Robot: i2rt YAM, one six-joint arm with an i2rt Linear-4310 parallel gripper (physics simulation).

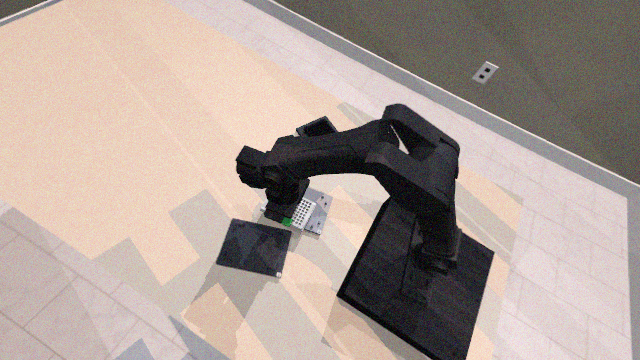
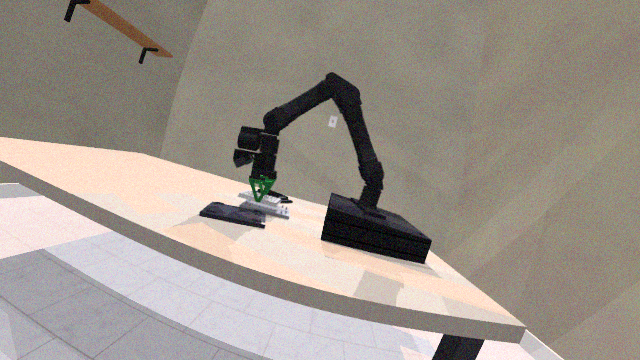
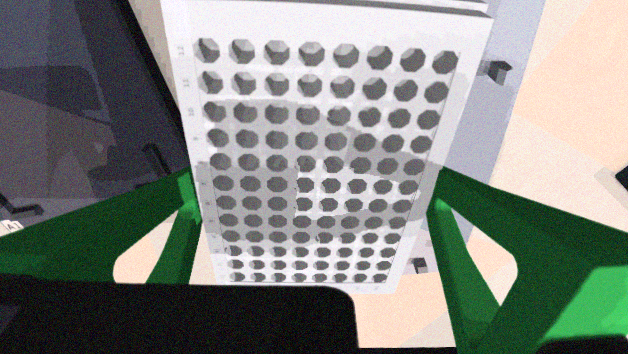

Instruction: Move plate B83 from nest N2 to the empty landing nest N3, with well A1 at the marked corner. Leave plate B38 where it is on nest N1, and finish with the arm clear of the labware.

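Observation:
My gripper (image 1: 290, 216) (image 2: 261, 190) (image 3: 314, 177) has green fingers and is shut on the long sides of the white well plate B83 (image 1: 303, 210) (image 2: 248, 195) (image 3: 316, 145). The plate hangs level, a little above the light grey nest N2 (image 1: 323, 209) (image 2: 278, 211) (image 3: 483, 119), shifted towards the dark side. The dark flat nest N3 (image 1: 253, 246) (image 2: 231, 213) (image 3: 65, 109) lies empty right beside it, with a small A1 label (image 3: 12, 225) at one corner. A dark nest (image 1: 317, 127) shows behind the arm; what sits on it is mostly hidden.
The robot's black base (image 1: 416, 286) (image 2: 376, 228) stands to the right of the nests. The arm arches over the nest at the back. The table edge (image 2: 250, 273) runs in front of the nests. A shelf (image 2: 121, 26) hangs on the wall.

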